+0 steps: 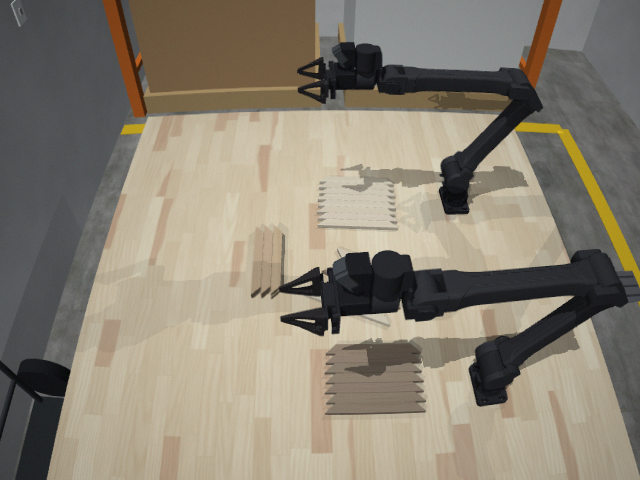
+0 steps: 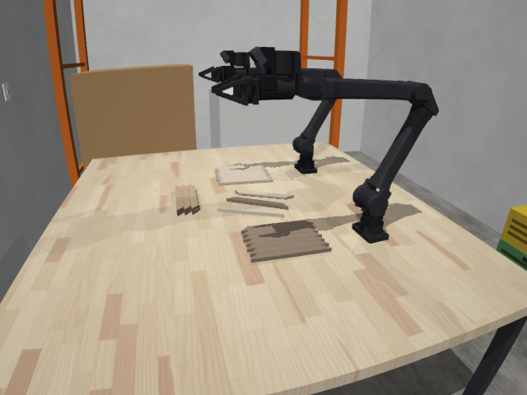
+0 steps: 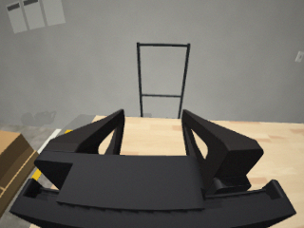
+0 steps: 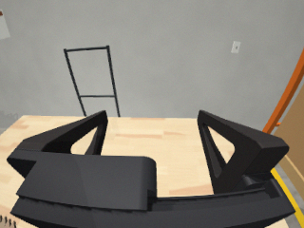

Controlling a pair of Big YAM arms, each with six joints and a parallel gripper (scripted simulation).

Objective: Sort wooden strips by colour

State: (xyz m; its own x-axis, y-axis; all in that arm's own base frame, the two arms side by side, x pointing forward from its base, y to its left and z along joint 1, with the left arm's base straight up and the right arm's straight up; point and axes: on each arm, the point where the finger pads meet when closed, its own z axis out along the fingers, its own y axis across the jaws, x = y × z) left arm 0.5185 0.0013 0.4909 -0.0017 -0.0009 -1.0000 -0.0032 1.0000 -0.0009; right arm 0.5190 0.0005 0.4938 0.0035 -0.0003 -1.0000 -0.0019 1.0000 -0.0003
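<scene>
My left hand is 18 cm past the dark brown strip, 37 cm to the left of it and 48 cm above it.
</scene>
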